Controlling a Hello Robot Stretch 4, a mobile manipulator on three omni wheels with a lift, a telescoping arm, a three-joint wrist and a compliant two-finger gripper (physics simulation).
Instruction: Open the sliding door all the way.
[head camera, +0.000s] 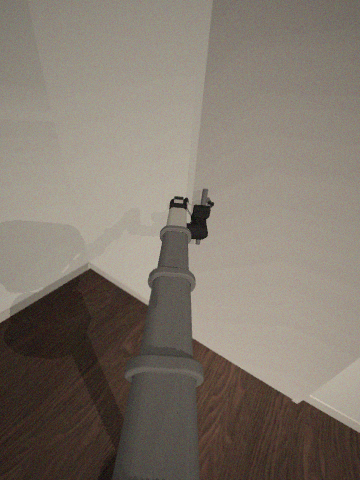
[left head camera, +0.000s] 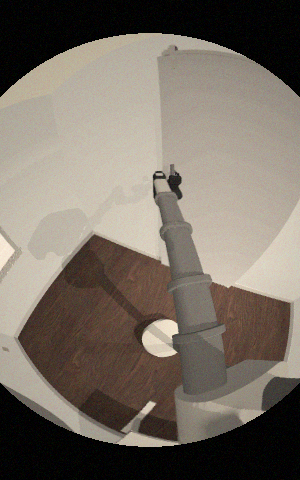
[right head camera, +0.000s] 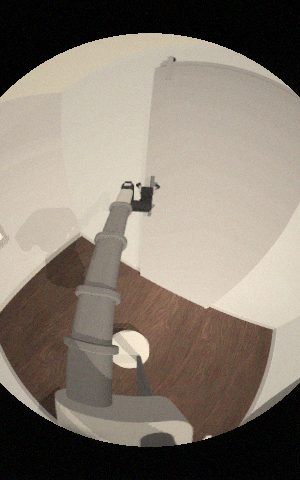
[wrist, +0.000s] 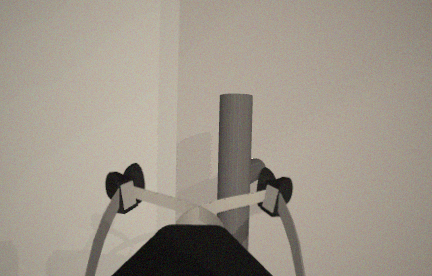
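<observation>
The sliding door is a plain grey-beige panel. Its left edge runs upright along a lighter wall. A grey upright bar handle stands off the door near that edge. My gripper is open, with its fingertips on either side of the handle. In the wrist view the bar rises between the fingers, closer to the right fingertip, with a gap to the left one. Whether the right fingertip touches the handle or its mount I cannot tell. The gripper's body hides the handle's lower part.
The lighter wall lies left of the door and meets a side wall at a corner. A small bracket shows at the door's top left. A white disc lies low beside my arm, over the dark wood floor.
</observation>
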